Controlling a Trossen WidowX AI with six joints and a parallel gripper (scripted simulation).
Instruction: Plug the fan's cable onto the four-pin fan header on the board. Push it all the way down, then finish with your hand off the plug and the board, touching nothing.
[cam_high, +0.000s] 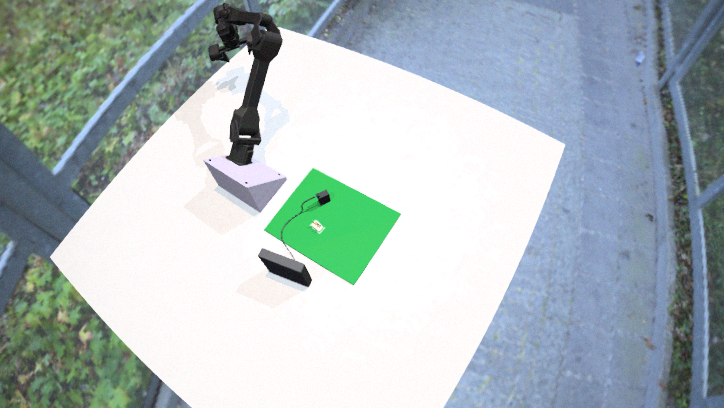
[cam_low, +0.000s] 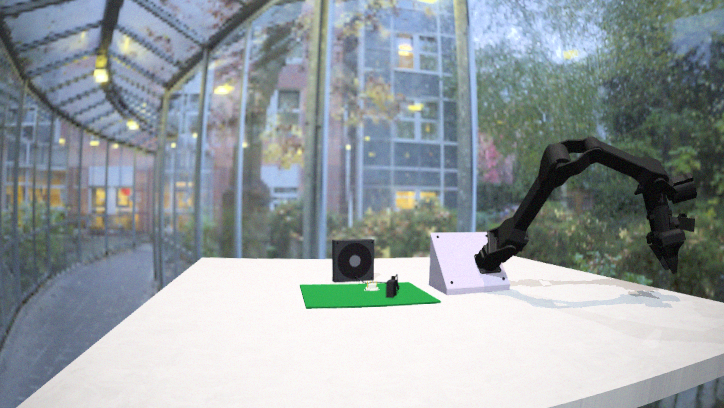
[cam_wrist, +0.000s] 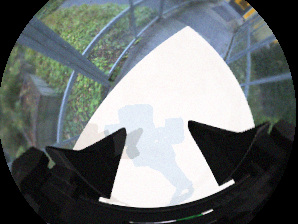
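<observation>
Now: the black plug 62 cm ahead of my gripper tip, 32 cm to the right of it and 5 cm below it. The rest, counted from my gripper tip: black fan (66 cm ahead, 54 cm to the right, 1 cm below); then green board (67 cm ahead, 36 cm to the right, 8 cm below).
</observation>
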